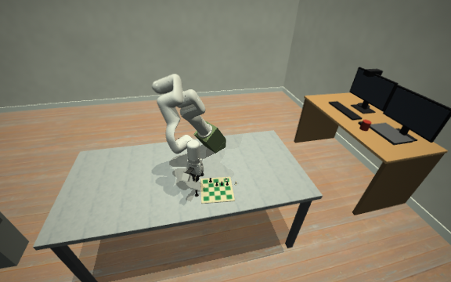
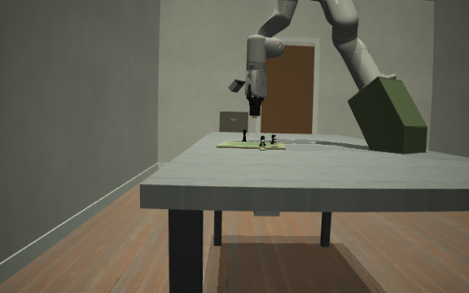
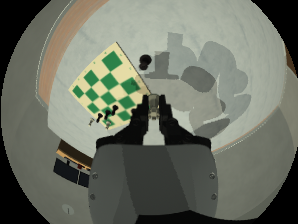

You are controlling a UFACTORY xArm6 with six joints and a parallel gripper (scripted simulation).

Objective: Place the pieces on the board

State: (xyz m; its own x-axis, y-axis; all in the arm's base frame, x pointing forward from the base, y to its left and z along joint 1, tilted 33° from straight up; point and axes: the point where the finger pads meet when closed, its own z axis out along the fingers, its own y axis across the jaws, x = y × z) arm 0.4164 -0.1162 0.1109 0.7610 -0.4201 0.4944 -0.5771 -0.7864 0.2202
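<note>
My gripper is now 14 cm to the right of the chessboard, 12 cm above it and 2 cm short of it. Round my hand: black queen: 10 cm below, 4 cm ahead, 1 cm to the right; then white rook: 1 cm below.
</note>
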